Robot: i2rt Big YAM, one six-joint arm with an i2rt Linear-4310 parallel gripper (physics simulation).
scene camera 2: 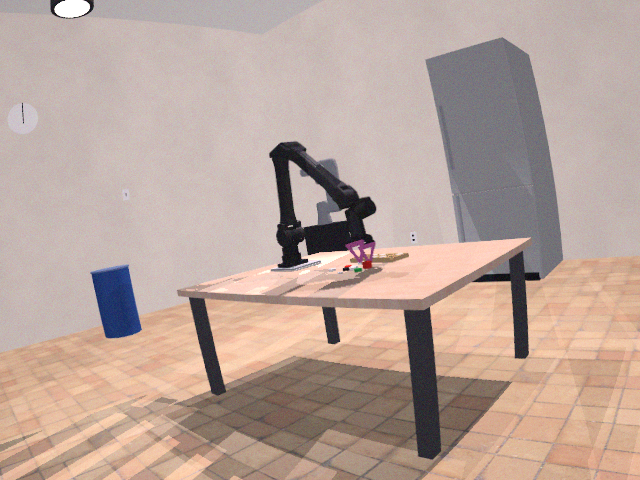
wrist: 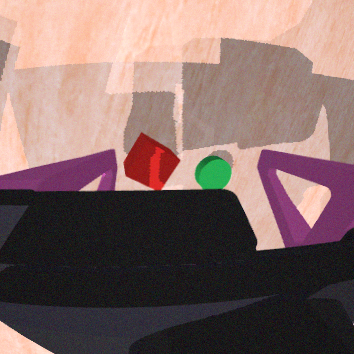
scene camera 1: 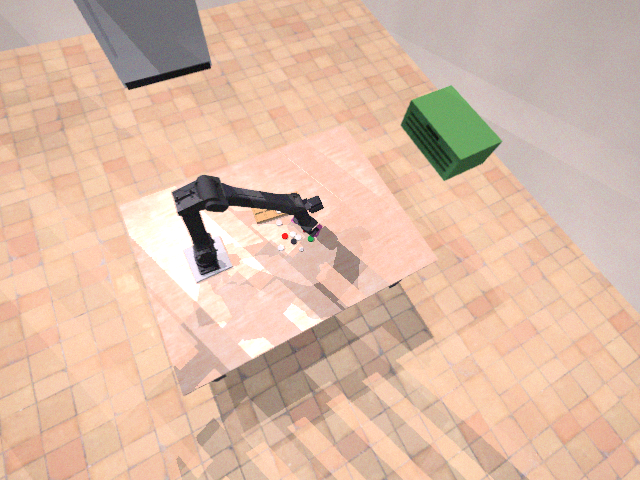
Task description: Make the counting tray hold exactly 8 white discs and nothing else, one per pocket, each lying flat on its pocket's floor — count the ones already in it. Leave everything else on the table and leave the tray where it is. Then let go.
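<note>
The wooden counting tray lies behind the loose pieces, partly hidden by the arm; a white disc shows at it, but its pocket contents cannot be counted. Loose white discs lie on the table, with more white discs close together beside the black disc. My gripper is open and empty, low over the table. In the wrist view, a red block and green disc show between the spread purple fingers; the wrist housing hides what lies below.
A red disc lies left of the black disc. The arm's base plate is on the table. A green cabinet, a grey fridge and a blue barrel stand away from it.
</note>
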